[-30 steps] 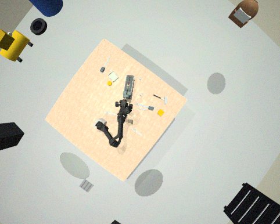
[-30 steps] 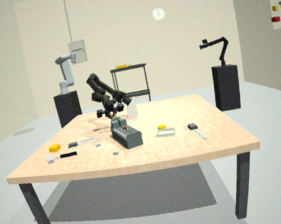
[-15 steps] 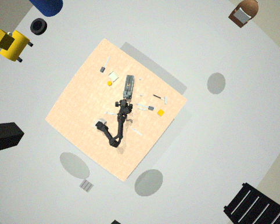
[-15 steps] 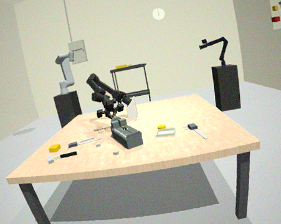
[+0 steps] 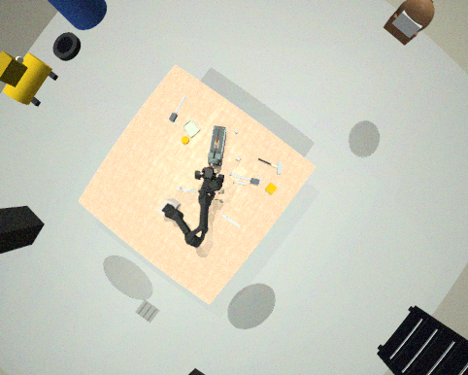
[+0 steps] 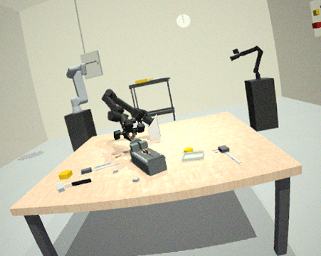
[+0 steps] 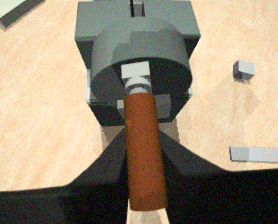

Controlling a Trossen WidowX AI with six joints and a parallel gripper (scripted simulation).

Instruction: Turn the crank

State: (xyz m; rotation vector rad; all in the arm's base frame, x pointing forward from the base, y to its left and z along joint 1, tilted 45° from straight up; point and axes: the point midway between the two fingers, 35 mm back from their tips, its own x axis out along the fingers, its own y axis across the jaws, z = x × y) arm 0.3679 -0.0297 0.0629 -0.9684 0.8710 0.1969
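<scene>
Right now the crank is 20 mm above my gripper tip. Also, from my gripper tip: red pointer (170 mm ahead, 100 mm to the left, 10 mm below); brown crank handle (10 mm behind, 10 mm to the right, 30 mm above); yellow disc (30 mm ahead, 290 mm to the left, 80 mm below).
</scene>
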